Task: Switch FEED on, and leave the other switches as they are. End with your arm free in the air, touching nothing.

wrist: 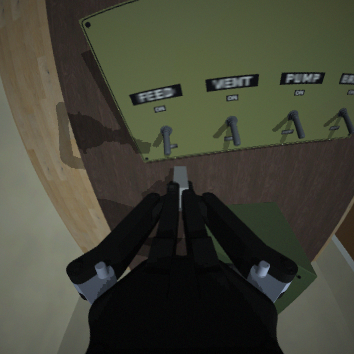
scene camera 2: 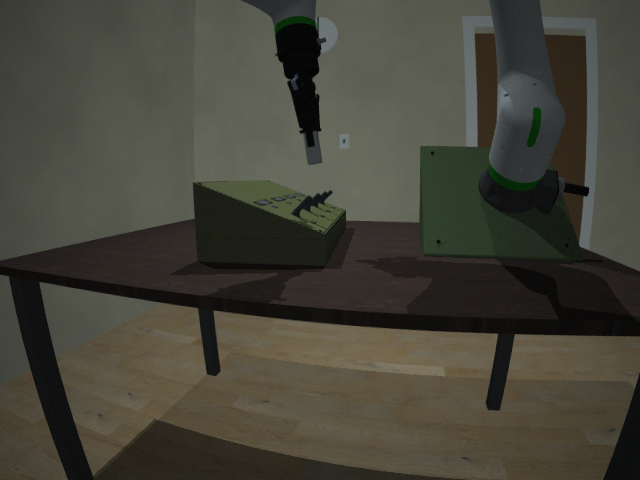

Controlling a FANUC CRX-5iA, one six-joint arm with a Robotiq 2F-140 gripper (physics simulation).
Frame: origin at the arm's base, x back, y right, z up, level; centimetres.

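Seen in the pictures: gripper, fingertip midpoint: [wrist: 179, 175] [scene camera 2: 315, 163]; arm's base, link origin: [scene camera 2: 508, 189].
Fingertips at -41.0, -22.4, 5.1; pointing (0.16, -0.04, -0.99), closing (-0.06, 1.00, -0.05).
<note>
Pixels of each thing's top centre, then the offset from my fingertips to it, as dx, dy, dz. "spot": a spot on its surface instead. Level surfaces: height alone.
- FEED switch, top centre: [wrist: 164, 145] [scene camera 2: 302, 195] -1.6, -2.8, -6.5
- VENT, top centre: [wrist: 237, 135] [scene camera 2: 312, 192] -4.4, +8.8, -6.5
- PUMP, top centre: [wrist: 303, 128] -7.2, +20.5, -6.5
- partly cut-off fourth switch, surface spot: [wrist: 346, 121] spot: -10.1, +31.6, -8.3
- dark table, surface height: dz -19.2
The olive console [scene camera 2: 258, 250] [wrist: 190, 45] stands on the table with a sloping face. The FEED switch [wrist: 167, 141] is at the left of the row in the wrist view; its lever points away from its ON label, toward the console's lower edge. The VENT [wrist: 234, 132], PUMP [wrist: 297, 125] and partly cut-off fourth switch [wrist: 346, 121] levers also point away from their ON labels. My gripper [scene camera 2: 313, 162] [wrist: 179, 175] is shut and empty. It is in the air above the console's low edge, apart from the levers; in the wrist view its tips show just below the FEED lever.
A green sloping block [scene camera 2: 449, 206] [wrist: 265, 225] stands on the dark table [scene camera 2: 372, 294] [wrist: 225, 182] on the arm's side. The arm's thick grey joint [scene camera 2: 527, 129] is in front of it in the scene view. A door and a wall clock show behind.
</note>
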